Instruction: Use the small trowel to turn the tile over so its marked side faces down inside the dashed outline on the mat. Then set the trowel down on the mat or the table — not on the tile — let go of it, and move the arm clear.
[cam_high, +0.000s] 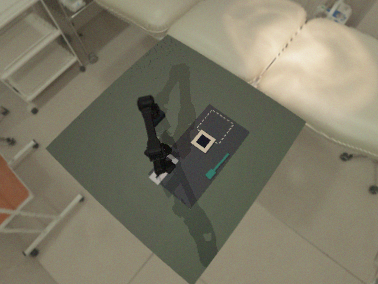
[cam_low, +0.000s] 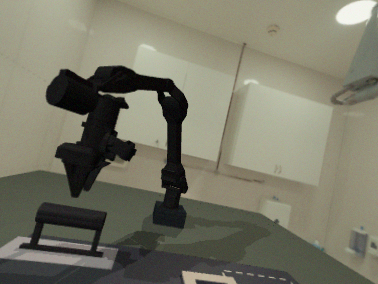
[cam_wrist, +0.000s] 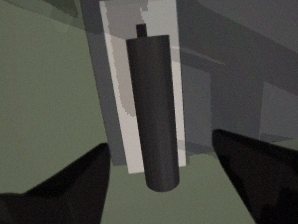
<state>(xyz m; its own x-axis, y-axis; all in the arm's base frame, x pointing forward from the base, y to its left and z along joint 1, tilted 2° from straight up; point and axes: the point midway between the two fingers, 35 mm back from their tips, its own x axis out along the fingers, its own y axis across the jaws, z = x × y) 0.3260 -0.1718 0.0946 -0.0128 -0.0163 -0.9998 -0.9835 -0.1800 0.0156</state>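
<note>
Now: gripper tip 250 mm to the right of the dark grey mat, 140 mm above it and 70 mm short of it. Round my gripper tip: teal trowel: 250 mm to the left, 210 mm ahead, 110 mm below; then tan tile: 310 mm to the left, 110 mm below, 20 mm ahead.
</note>
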